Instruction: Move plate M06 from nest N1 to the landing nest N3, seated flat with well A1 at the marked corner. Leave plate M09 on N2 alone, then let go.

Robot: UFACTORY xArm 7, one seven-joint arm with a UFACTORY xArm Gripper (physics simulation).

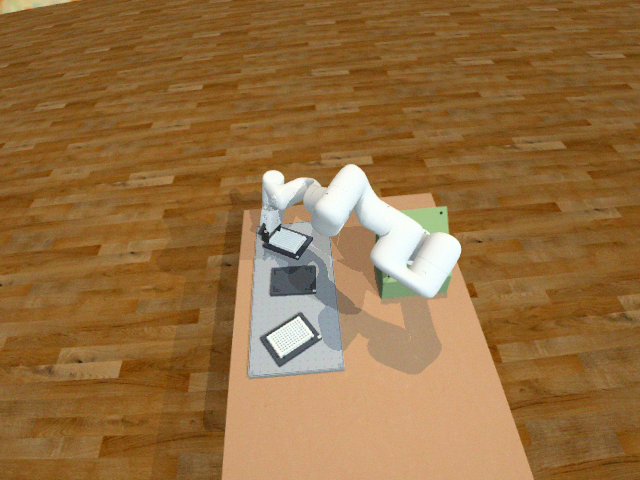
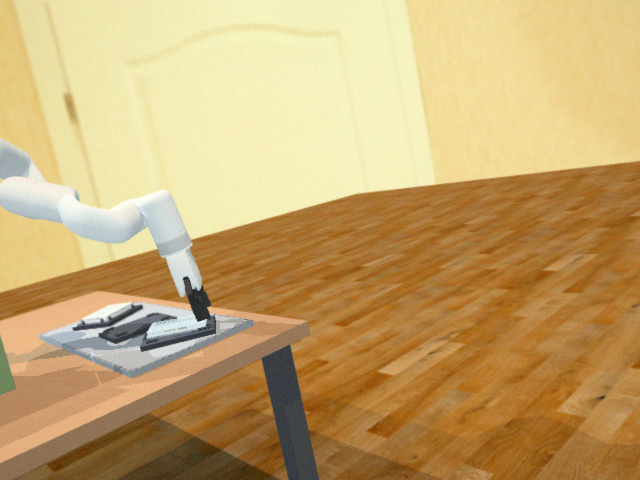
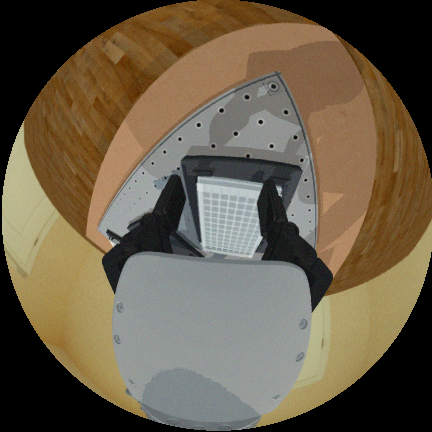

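Observation:
Plate M06 (image 1: 288, 239) (image 2: 172, 325) (image 3: 229, 217) is a white well plate. It lies in its dark nest N1 (image 1: 298, 253) (image 3: 241, 165) at the far end of the grey baseplate (image 1: 269, 361) (image 2: 129, 364) (image 3: 241, 120). My gripper (image 1: 266, 232) (image 2: 198, 310) (image 3: 221, 187) is open and low over the plate's far-left end. Its fingers straddle the plate's width, with a gap at the left finger. The empty dark nest N3 (image 1: 292, 280) (image 2: 129, 328) lies in the middle of the baseplate. Plate M09 (image 1: 289, 338) (image 2: 108, 312) sits in nest N2 at the near end.
The baseplate lies on an orange-brown table (image 1: 361, 423) (image 2: 77, 403), close to its far left edge. The arm stands on a green block (image 1: 433, 219) (image 2: 4, 371) at the table's right side. Wooden floor lies all around, with a door behind.

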